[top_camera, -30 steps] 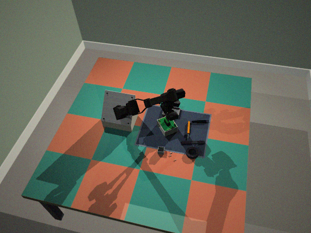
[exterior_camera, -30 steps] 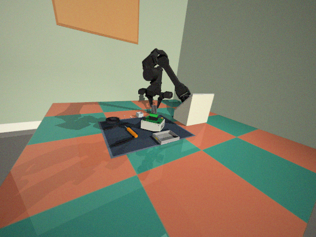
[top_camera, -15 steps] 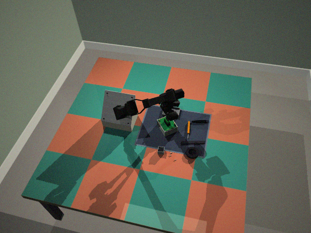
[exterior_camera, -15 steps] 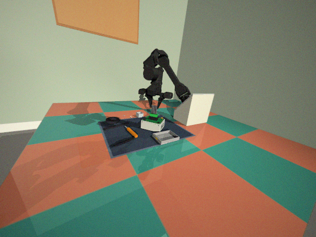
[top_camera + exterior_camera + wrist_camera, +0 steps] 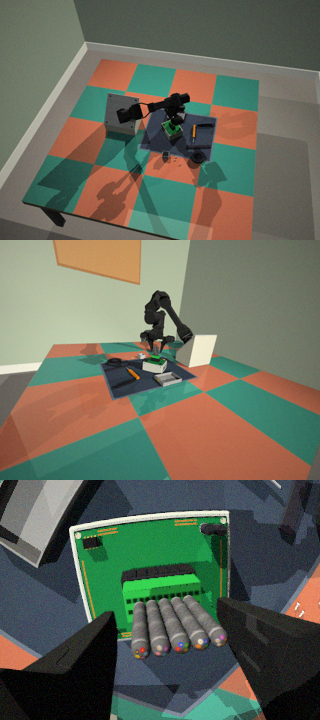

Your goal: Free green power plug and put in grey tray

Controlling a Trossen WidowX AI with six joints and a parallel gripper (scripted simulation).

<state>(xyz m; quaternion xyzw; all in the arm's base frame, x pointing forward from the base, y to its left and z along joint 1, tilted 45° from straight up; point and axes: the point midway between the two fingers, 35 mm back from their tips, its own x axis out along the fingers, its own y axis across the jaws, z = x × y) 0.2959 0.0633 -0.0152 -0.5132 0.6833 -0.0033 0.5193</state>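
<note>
My gripper tip is 2 cm above the green power plug. Round my gripper tip: black bar (20 cm ahead, 7 cm to the right, 11 cm below); dark mat (5 cm ahead, 11 cm below).
</note>
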